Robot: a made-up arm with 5 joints.
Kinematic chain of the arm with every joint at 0, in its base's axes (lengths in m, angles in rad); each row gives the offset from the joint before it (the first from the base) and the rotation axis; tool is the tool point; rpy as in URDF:
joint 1: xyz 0.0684 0 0.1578 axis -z
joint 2: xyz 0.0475 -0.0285 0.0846 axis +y
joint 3: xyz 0.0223 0 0.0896 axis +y
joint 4: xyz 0.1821 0 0.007 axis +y
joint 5: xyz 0.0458 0.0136 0 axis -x
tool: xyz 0 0 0 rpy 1.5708 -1.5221 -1.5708
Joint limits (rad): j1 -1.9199..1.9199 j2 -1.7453..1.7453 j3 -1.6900..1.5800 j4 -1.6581..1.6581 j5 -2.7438..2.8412
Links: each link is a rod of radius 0.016 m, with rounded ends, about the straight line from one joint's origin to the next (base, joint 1, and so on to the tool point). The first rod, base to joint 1, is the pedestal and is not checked.
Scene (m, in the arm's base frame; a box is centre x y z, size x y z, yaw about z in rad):
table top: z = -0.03
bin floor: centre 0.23 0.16 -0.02 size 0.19 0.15 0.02 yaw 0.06
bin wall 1: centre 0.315 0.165 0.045 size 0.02 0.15 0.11 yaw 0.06
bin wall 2: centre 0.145 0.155 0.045 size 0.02 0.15 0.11 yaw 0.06
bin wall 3: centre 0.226 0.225 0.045 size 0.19 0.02 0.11 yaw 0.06
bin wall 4: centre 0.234 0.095 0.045 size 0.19 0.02 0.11 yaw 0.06
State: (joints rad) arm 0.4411 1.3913 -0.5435 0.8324 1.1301
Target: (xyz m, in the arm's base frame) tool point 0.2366 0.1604 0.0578
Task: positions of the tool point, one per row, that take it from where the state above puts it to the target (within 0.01 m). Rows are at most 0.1 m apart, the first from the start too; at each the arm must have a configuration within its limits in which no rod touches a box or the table.
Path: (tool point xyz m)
1: 0.3262 -0.0730 0.0958
2: 0.3354 -0.0148 0.1323
3: 0.3247 0.0423 0.1666
4: 0.2968 0.0914 0.1971
5: 0.2566 0.1278 0.2226
6: 0.2103 0.1491 0.2423
7: 0.2213 0.1560 0.2222
8: 0.2304 0.1601 0.1975
9: 0.2366 0.1604 0.1692
10: 0.2411 0.1652 0.1330
11: 0.2412 0.1654 0.0953
12: 0.2366 0.1604 0.0578

